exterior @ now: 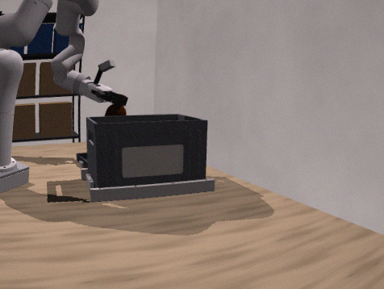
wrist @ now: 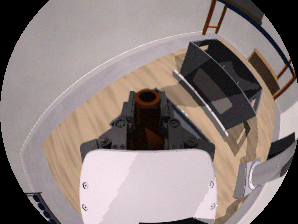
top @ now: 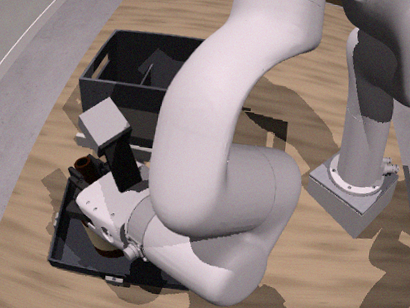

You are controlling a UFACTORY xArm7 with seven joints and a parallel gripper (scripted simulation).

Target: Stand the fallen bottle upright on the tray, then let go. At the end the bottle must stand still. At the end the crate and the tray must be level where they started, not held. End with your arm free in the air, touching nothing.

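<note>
Now: the brown bottle 1 cm behind my hand, 1 cm to the left of it and 5 cm below it. Round my hand: dark crate 5 cm behind, 32 cm to the right, 12 cm below; tray 2 cm behind, 4 cm to the right, 20 cm below.
</note>
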